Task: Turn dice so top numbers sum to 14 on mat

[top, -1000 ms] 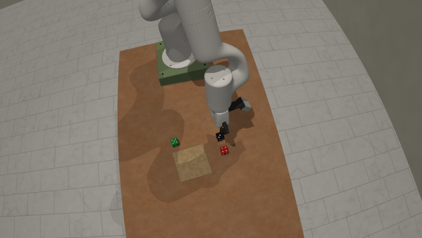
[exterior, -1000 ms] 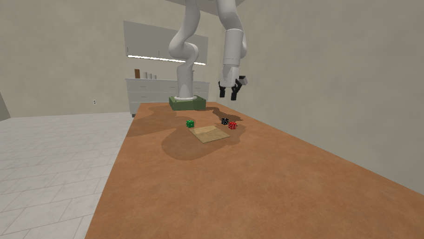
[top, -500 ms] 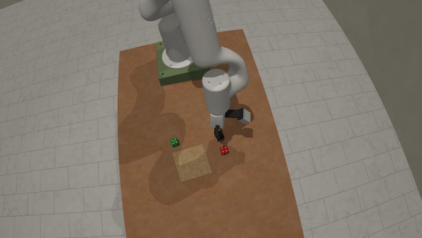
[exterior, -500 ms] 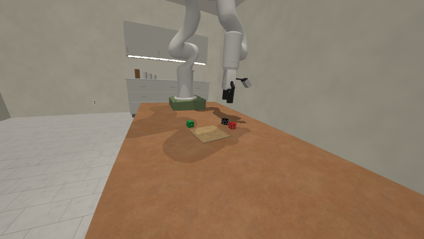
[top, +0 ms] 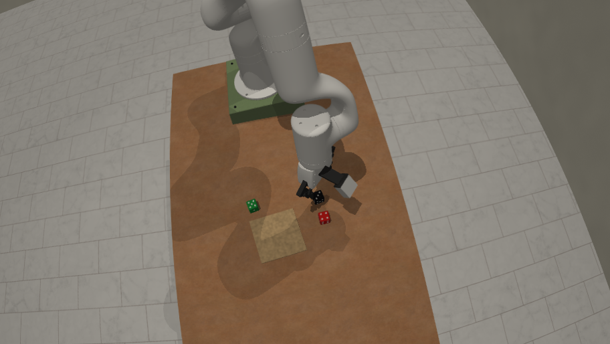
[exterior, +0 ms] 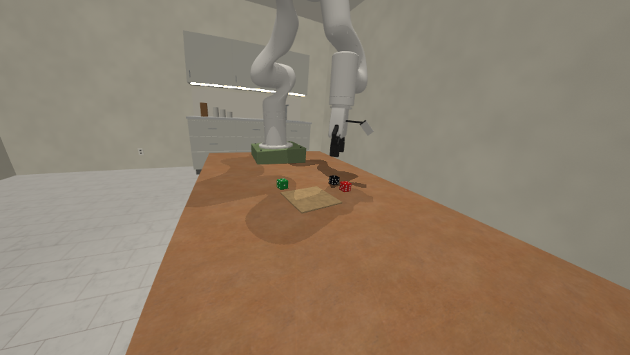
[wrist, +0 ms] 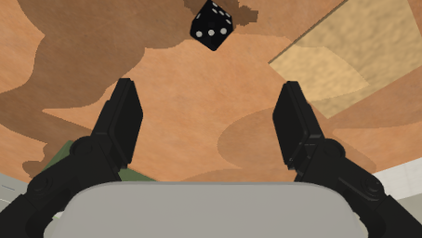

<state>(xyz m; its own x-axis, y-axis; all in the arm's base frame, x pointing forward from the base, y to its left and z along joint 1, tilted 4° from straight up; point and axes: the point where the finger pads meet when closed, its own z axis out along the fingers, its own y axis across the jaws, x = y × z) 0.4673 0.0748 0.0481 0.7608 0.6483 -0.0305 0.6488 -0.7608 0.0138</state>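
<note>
Now: hand 11 cm above the black die. From my hand the other things lie so: green die: 3 cm behind, 20 cm to the right, 11 cm below; tan square mat: 8 cm ahead, 15 cm to the right, 12 cm below; red die: 7 cm ahead, 11 cm below.
</note>
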